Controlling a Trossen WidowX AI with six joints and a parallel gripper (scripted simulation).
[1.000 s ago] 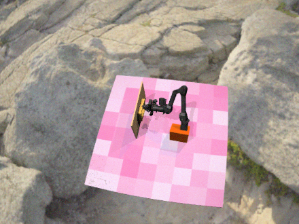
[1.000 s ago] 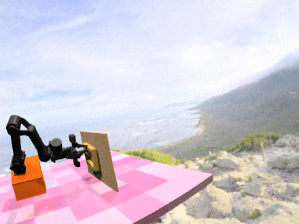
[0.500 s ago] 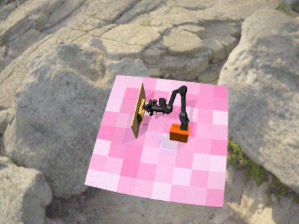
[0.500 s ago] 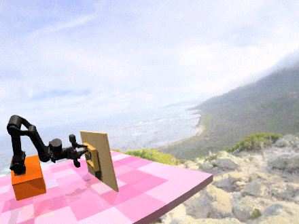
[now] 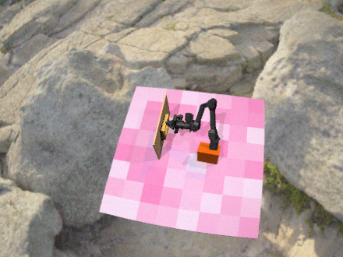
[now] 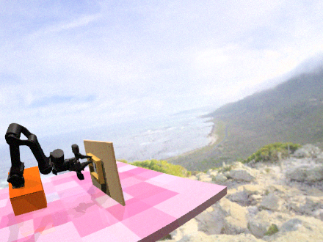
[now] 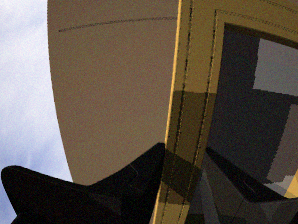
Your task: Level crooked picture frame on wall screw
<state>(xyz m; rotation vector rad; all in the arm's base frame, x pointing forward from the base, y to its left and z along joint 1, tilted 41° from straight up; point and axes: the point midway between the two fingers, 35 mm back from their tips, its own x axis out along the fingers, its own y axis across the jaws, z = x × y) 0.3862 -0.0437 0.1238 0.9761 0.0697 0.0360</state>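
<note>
Now: the picture frame 5 cm below my gripper tip, 1 cm to the left of it and 1 cm ahead of it. Round my gripper tip: brown wall board 6 cm below, 2 cm ahead, 1 cm to the left.
</note>
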